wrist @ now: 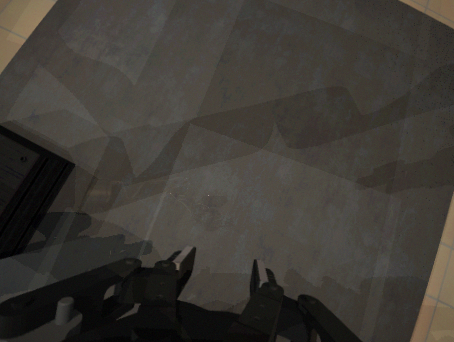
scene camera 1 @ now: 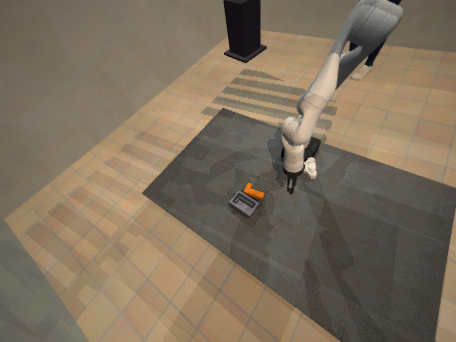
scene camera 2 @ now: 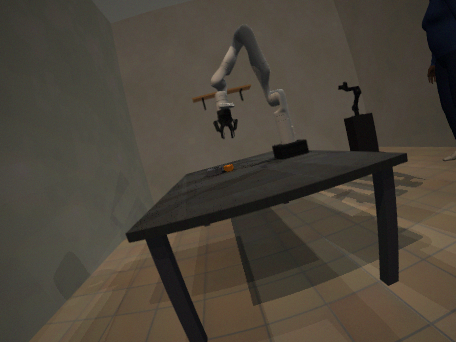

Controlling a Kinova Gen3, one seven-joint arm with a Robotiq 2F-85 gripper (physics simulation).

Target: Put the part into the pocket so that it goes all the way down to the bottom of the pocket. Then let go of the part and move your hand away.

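Frame: origin at the arm's base, x ahead, y left, z up, level; metres.
Seen in the pictures: gripper, between the fingertips: (wrist: 222,265) (scene camera 1: 291,188) (scene camera 2: 228,138); arm's base, origin of its link: (scene camera 2: 288,142).
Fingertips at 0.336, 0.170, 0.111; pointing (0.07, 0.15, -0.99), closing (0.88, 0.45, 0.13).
Observation:
Pixels of each thing's top centre, then the offset from my fingertips to it, as dx, dy, dz. Level surfaces: height alone.
- orange L-shaped part, centre of its top: (scene camera 1: 255,189) (scene camera 2: 229,165) +0.056, -0.179, -0.160
- grey block, centre of its top: (scene camera 1: 243,202) (scene camera 2: 214,168) +0.155, -0.172, -0.154
- table, height of its surface: dz -0.190
The orange L-shaped part (scene camera 1: 255,192) (scene camera 2: 228,168) lies on the dark table, close beside the grey block (scene camera 1: 240,208) with the pocket; whether they touch I cannot tell. The pocket is a recess in the block's top, and the part is outside it. My gripper (scene camera 1: 291,190) (scene camera 2: 228,136) (wrist: 222,265) points down, partly open with nothing between its fingers. It hangs well above the table, to the right of the part in the first scene view. The part and the block do not show in the wrist view.
The black robot base (scene camera 1: 311,148) (scene camera 2: 291,149) (wrist: 30,190) stands on the table (scene camera 1: 360,210) (scene camera 2: 280,187) (wrist: 300,210). Away from the table are a dark pedestal (scene camera 1: 243,27) (scene camera 2: 362,132), a wall shelf (scene camera 2: 240,89) and a person (scene camera 2: 446,65).

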